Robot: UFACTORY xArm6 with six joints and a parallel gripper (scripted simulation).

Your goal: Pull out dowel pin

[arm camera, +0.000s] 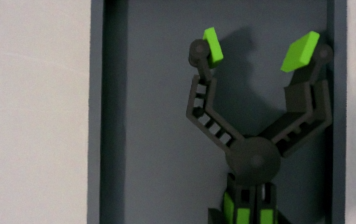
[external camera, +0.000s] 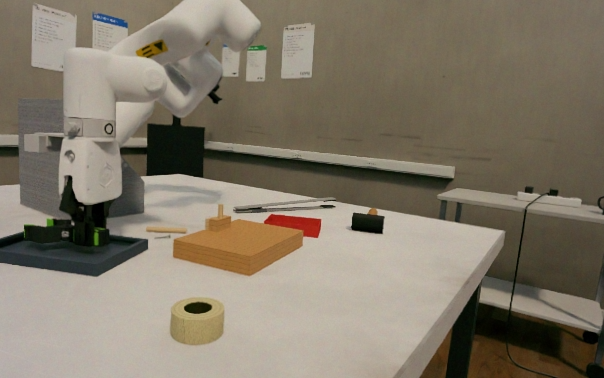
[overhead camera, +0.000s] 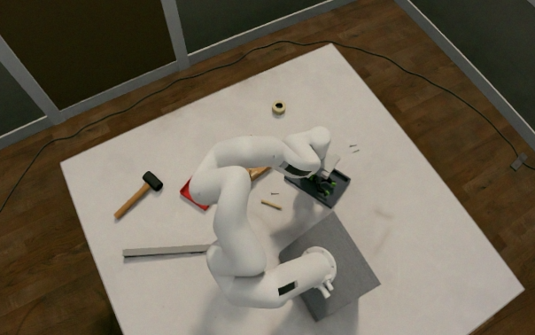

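Now: the dark tray 30 mm behind my hand, 30 mm to the right of it and 30 mm below it. Round my hand: dowel pin (110 mm ahead, 190 mm to the left, 20 mm above); loose dowel (30 mm behind, 180 mm to the left, 30 mm below); small wooden block (110 mm ahead, 190 mm to the left).
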